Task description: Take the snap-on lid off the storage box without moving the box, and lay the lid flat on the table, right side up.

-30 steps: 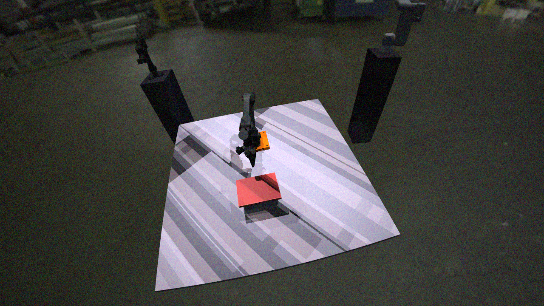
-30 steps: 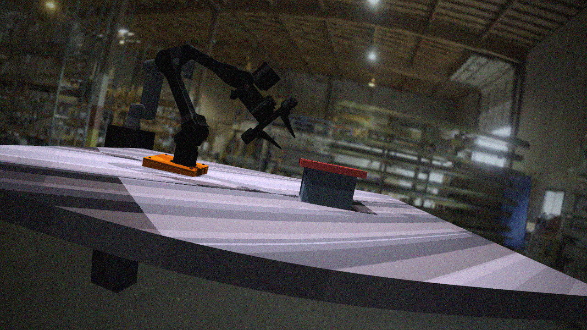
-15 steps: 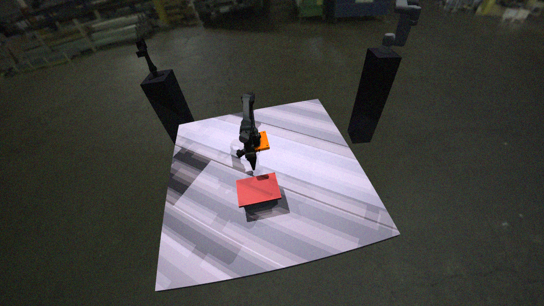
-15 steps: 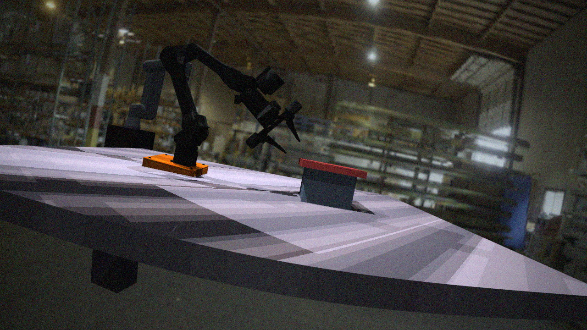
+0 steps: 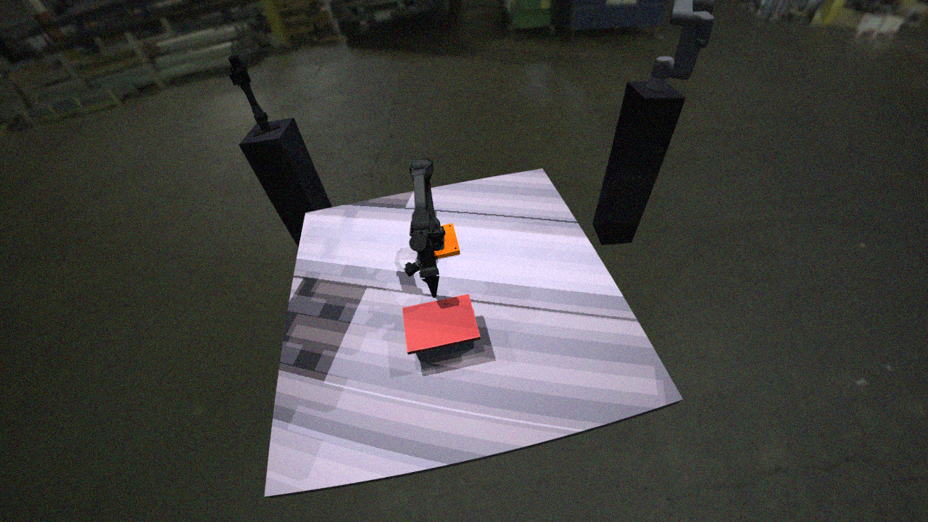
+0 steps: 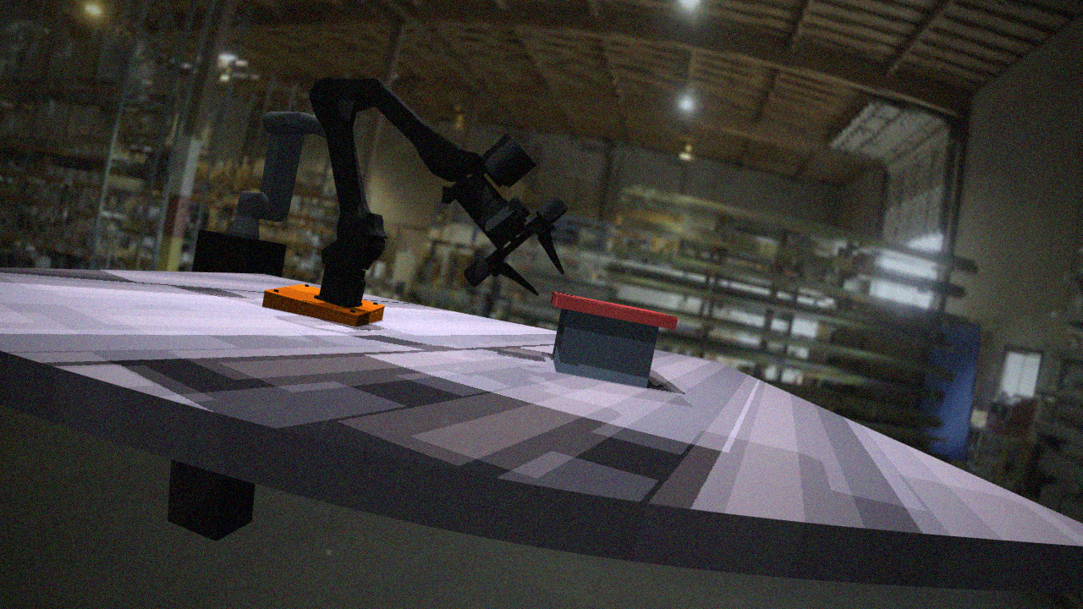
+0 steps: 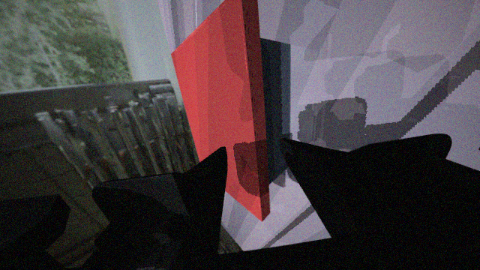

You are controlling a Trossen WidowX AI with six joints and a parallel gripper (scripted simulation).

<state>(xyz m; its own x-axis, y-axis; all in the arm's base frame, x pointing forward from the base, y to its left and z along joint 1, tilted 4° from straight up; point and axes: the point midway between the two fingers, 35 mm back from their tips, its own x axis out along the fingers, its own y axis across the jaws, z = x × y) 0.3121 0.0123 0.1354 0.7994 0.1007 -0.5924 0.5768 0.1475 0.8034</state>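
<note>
My gripper tip is 90 mm short of the red lid, 20 mm to the right of it and 20 mm above it. The rest, counted from my gripper tip: dark storage box: 90 mm ahead, 20 mm to the left, 70 mm below.
</note>
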